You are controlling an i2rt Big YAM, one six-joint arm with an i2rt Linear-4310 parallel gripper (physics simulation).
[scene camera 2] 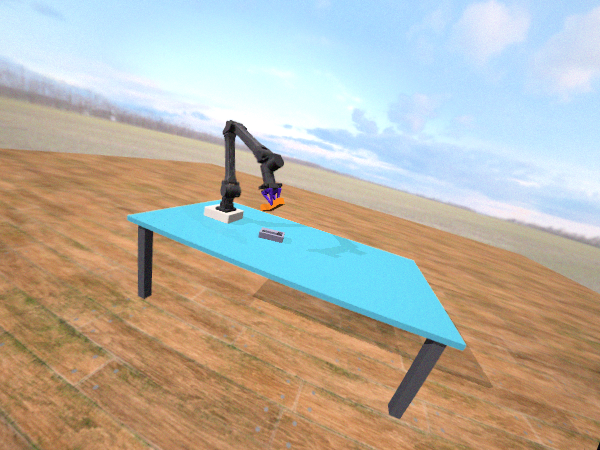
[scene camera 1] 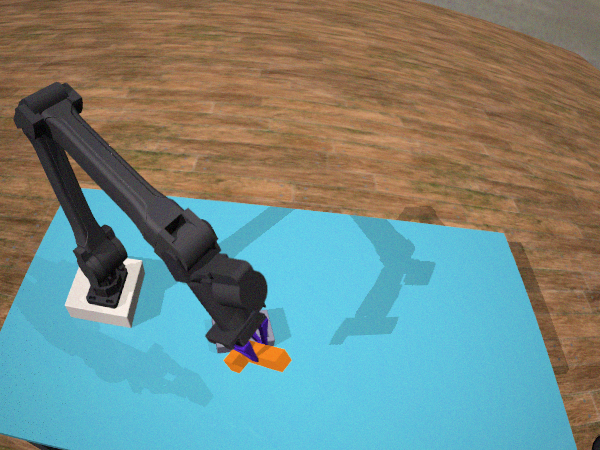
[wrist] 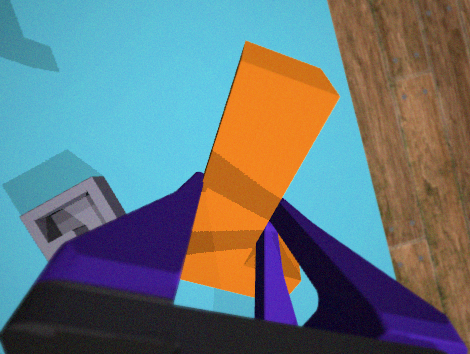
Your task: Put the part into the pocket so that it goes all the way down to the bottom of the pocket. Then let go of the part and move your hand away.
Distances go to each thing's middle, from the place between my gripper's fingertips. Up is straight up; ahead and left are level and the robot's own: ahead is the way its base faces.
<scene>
Now: hand 1 cm past the orange L-shaped block [scene camera 1: 270, 357]. From my hand the other things lie so: grey pocket block [wrist: 91, 203] (21 cm below, 16 cm to the left, 4 cm behind).
</scene>
